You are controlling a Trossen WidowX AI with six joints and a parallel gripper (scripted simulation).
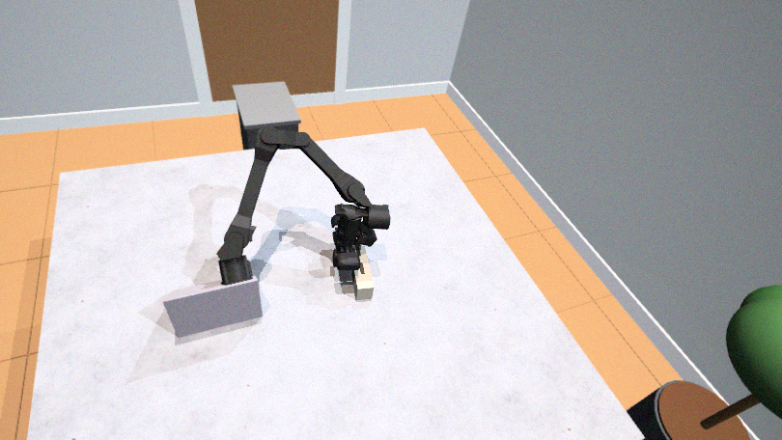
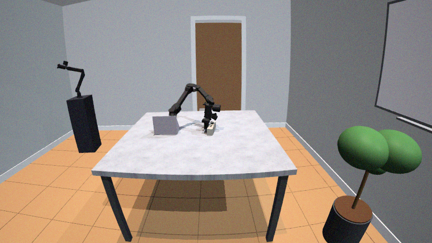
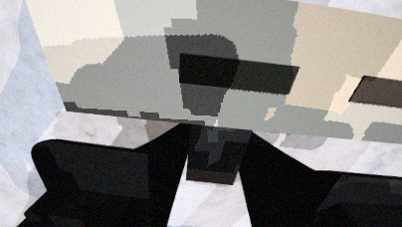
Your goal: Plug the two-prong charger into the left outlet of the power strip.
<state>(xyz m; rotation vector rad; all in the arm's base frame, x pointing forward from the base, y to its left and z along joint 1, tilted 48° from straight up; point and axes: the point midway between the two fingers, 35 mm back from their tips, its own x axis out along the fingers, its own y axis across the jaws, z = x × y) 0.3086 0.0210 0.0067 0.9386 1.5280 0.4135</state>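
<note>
Right now my gripper tip is 20 mm short of the charger, 10 mm to the left of it and 10 mm below it.
</note>
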